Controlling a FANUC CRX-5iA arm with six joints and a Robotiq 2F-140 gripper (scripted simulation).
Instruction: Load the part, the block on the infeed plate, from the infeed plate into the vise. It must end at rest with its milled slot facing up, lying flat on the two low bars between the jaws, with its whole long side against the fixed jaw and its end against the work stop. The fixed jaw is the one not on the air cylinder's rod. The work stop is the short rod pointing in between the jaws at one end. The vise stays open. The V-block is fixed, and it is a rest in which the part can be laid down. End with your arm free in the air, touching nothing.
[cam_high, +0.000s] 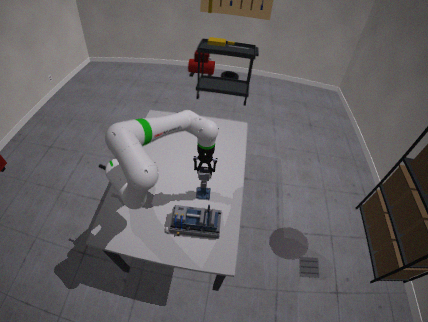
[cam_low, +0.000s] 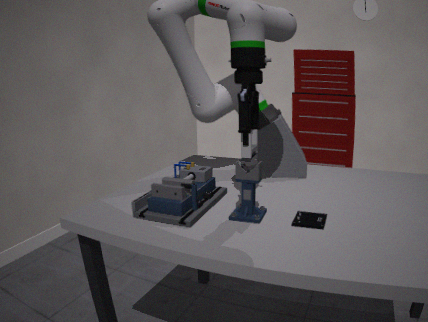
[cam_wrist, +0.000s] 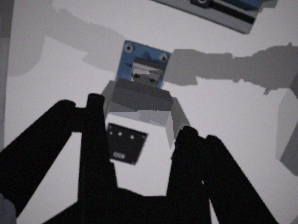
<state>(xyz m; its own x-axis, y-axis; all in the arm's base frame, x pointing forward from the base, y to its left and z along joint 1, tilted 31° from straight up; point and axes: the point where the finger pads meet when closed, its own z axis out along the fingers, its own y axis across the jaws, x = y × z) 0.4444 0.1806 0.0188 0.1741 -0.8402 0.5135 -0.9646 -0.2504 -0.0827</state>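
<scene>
The part lies 10 mm to the left of my hand and 30 mm below it. The rest, counted from my hand: air cylinder rod 220 mm to the right, 130 mm below; blue work stop 70 mm ahead, 140 mm to the right, 150 mm below; black infeed plate 30 mm behind, 180 mm to the left, 210 mm below.
</scene>
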